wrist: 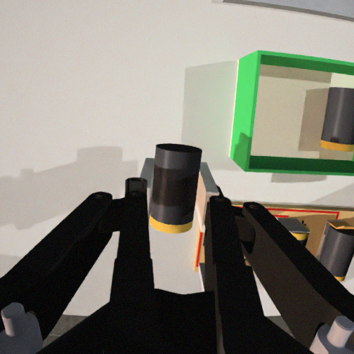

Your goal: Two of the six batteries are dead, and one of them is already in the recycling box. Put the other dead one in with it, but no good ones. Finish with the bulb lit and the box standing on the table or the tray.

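My gripper (pixel 174 175) is shut on a dark battery (pixel 175 187) with a yellow band at its lower end, held up off the table, left of the green box. The green recycling box (pixel 243 115) is at the upper right, its right side cut off by the view's edge. Another dark battery (pixel 340 117) with a yellow band lies inside it. At the lower right, the battery board (pixel 265 212) with a red line partly shows. It holds a battery (pixel 337 252) and another battery (pixel 301 236) largely hidden behind my right finger. The bulb does not show.
The pale table top (pixel 90 90) lies below the gripper and the box. A grey flat edge (pixel 300 6) shows at the top right. The board stands close to the near side of the green box. A dark floor strip (pixel 75 325) shows at the bottom left.
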